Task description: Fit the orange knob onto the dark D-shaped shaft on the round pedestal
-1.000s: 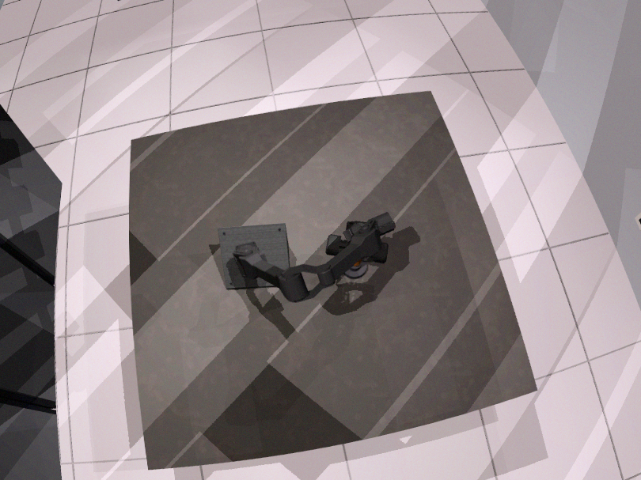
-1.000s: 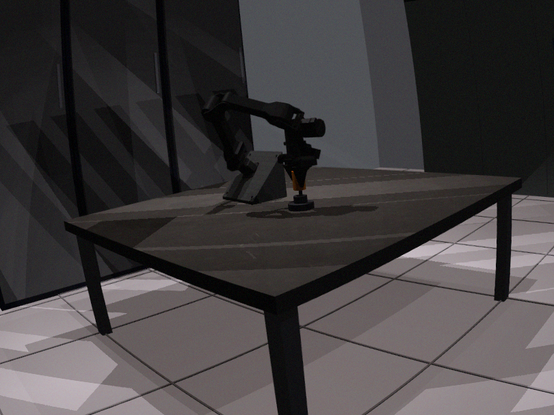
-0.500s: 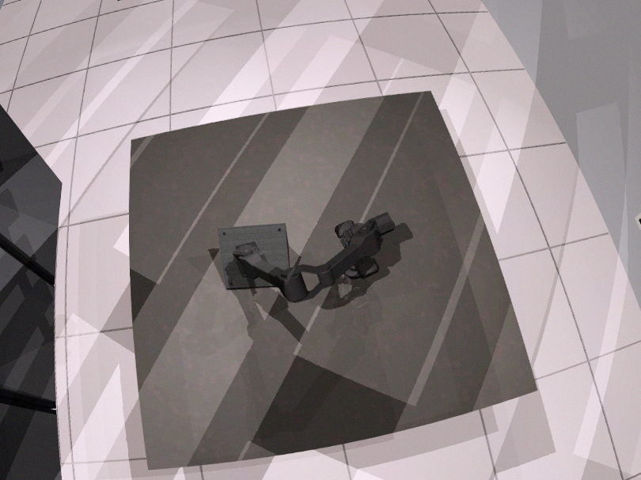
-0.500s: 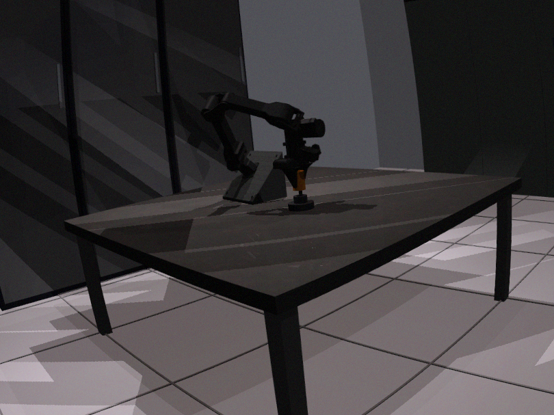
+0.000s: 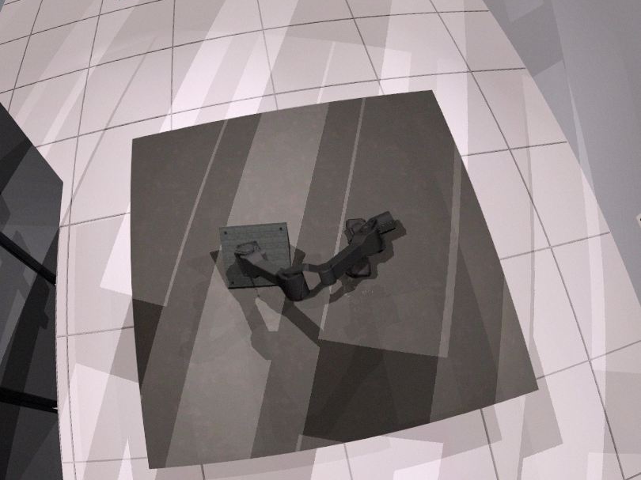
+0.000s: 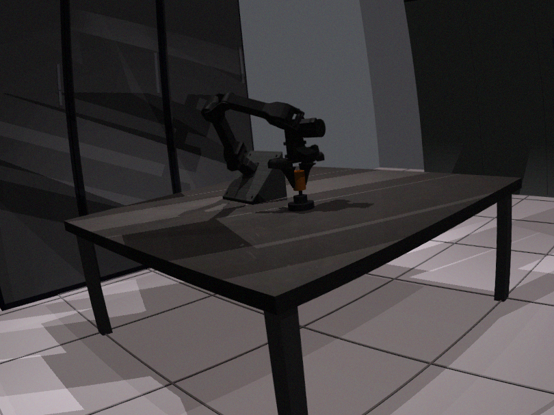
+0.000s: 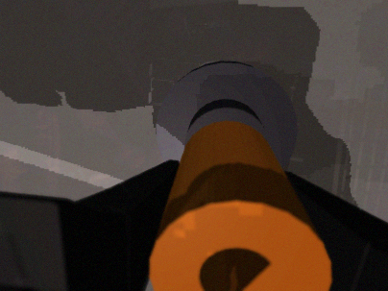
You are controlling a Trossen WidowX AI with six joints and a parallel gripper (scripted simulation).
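Right now my gripper tip is 2 cm below the orange knob. Also, from my gripper tip: pedestal 4 cm below.
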